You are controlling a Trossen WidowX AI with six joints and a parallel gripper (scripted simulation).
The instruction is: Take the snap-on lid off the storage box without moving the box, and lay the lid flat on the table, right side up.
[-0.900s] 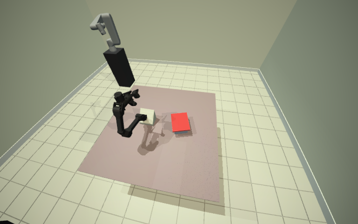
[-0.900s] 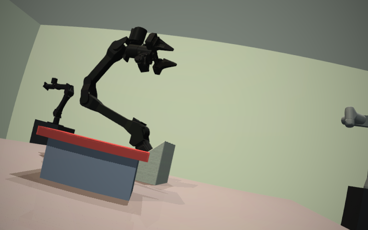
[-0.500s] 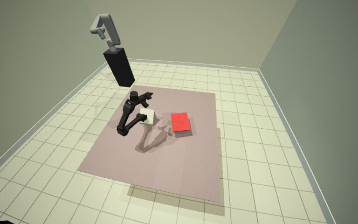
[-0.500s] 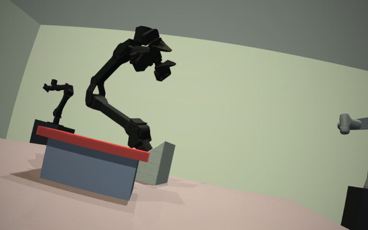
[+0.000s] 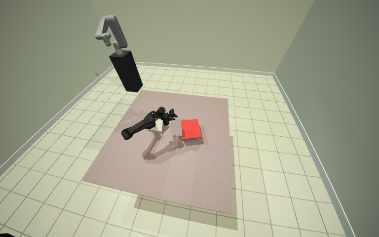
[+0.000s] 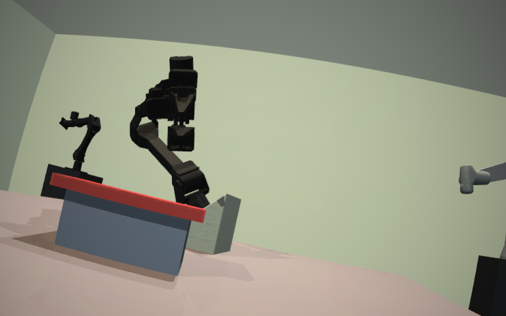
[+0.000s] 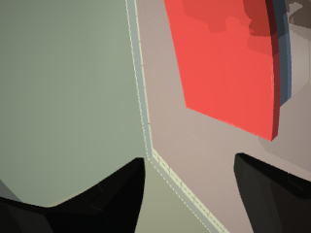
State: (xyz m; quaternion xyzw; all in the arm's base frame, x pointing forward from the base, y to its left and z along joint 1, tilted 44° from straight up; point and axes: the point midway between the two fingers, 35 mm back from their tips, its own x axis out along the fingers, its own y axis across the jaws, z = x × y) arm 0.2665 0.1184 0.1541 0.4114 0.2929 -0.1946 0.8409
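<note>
My gripper tip is now 13 cm short of the red lid, 1 cm to the right of it and 16 cm above it. Also, from my gripper tip: storage box: 13 cm ahead, 1 cm to the left, 21 cm below.
</note>
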